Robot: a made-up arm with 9 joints. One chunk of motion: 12 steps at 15 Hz.
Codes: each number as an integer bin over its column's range. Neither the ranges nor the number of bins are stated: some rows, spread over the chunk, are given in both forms.
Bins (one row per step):
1: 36 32 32 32 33 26
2: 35 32 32 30 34 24
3: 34 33 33 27 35 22
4: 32 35 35 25 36 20
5: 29 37 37 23 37 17
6: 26 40 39 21 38 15
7: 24 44 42 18 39 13
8: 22 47 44 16 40 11
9: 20 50 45 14 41 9
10: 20 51 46 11 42 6
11: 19 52 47 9 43 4
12: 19 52 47 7 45 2
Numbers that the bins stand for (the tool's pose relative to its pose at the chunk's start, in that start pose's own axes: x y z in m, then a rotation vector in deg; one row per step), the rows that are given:
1: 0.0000 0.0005 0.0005 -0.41 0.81 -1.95
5: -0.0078 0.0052 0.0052 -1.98 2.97 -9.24
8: -0.0156 0.0148 0.0119 -3.21 4.59 -14.10
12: -0.0189 0.0195 0.0148 -4.78 7.29 -21.38
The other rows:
2: -0.0011 0.0005 0.0005 -0.76 1.35 -3.57
3: -0.0022 0.0014 0.0014 -1.29 1.89 -5.19
4: -0.0044 0.0033 0.0033 -1.63 2.43 -6.81
6: -0.0111 0.0081 0.0071 -2.33 3.51 -10.86
7: -0.0133 0.0119 0.0100 -2.86 4.05 -12.48
9: -0.0178 0.0176 0.0129 -3.56 5.13 -15.71
10: -0.0178 0.0186 0.0138 -4.08 5.67 -18.14
11: -0.0189 0.0195 0.0148 -4.43 6.21 -19.76

